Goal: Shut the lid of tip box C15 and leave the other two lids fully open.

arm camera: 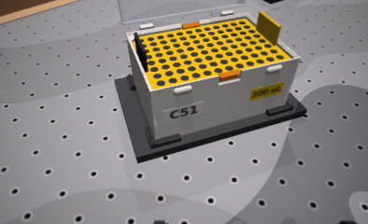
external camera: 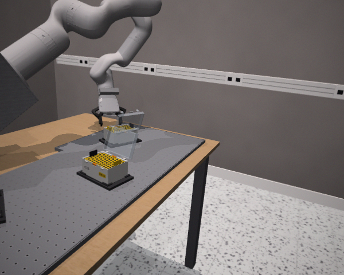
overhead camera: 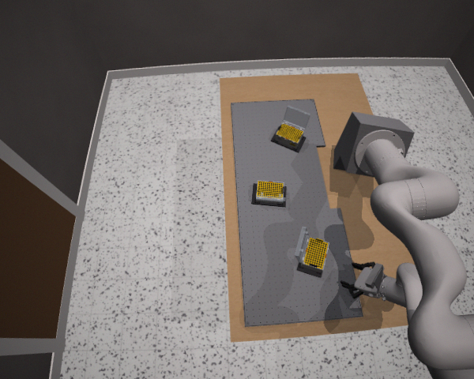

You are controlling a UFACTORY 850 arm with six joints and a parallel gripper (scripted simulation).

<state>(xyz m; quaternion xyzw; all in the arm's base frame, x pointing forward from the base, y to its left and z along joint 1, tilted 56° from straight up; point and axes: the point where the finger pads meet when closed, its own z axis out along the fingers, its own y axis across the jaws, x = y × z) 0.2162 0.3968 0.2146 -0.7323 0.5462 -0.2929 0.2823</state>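
Right now the clear lid is 180 mm ahead of my hand, 120 mm to the right of it and 70 mm above it. Also, from my hand: white tip box 140 mm ahead, 100 mm to the right, 30 mm above.
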